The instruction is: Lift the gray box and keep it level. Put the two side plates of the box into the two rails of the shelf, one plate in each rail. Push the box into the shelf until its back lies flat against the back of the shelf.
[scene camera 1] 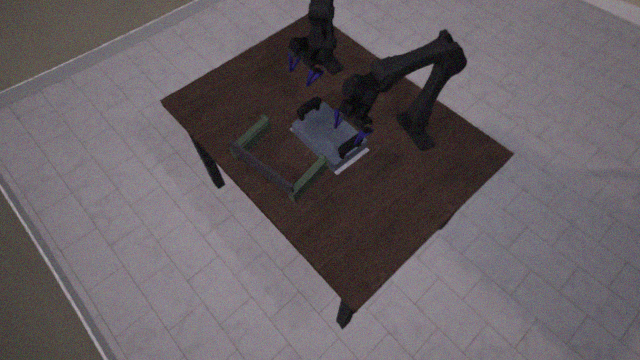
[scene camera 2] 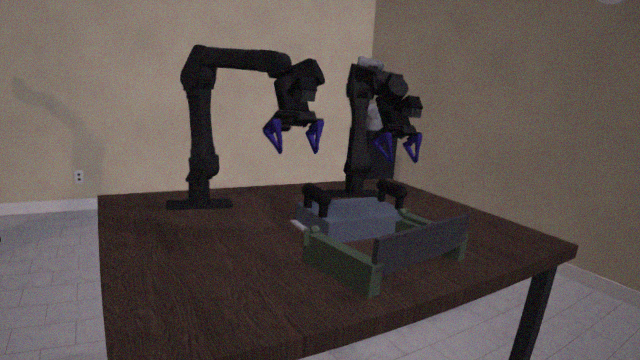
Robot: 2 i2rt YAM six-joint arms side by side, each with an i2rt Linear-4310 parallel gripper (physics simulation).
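Frame: origin at the left arm's base, x up, y left, z back, level; millimetres.
Seen in the pictures: left gripper, between the fingertips: [scene camera 1: 344, 136] [scene camera 2: 403, 162]; right gripper, between the fingertips: [scene camera 1: 298, 79] [scene camera 2: 299, 153]; left arm's base, origin of its link: [scene camera 1: 415, 131] [scene camera 2: 353, 194]; right arm's base, origin of its link: [scene camera 1: 326, 59] [scene camera 2: 199, 205].
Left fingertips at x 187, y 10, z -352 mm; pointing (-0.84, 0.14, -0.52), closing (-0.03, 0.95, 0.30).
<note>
Offsets run from my left fingertips to a thing's middle. "*": to the spot under its first point. Level surfaces: height alone.
The gray box {dx -127, dy -129, dz +6 mm} [scene camera 1: 322, 131] [scene camera 2: 352, 209] sits low at the table, outside the shelf's open side. Two black handles [scene camera 1: 309, 108] [scene camera 2: 392, 189] stand on it, one near each end. A pale side plate [scene camera 1: 352, 161] [scene camera 2: 298, 225] shows along one end. The shelf has two green rails [scene camera 1: 309, 179] [scene camera 2: 340, 257] and a dark gray back {* dx -84, dy -55, dz -300 mm} [scene camera 1: 263, 168] [scene camera 2: 425, 242]. My left gripper [scene camera 1: 348, 134] [scene camera 2: 403, 161] is open and empty above the box. My right gripper [scene camera 1: 300, 77] [scene camera 2: 298, 152] is open and empty, raised above the table. The box's underside is hidden.
Both arms stand along one long side of the brown table {dx -187 mm} [scene camera 1: 390, 210] [scene camera 2: 200, 280]. The shelf lies near the opposite table edge. One green rail's end is close to the box in scene camera 1.
</note>
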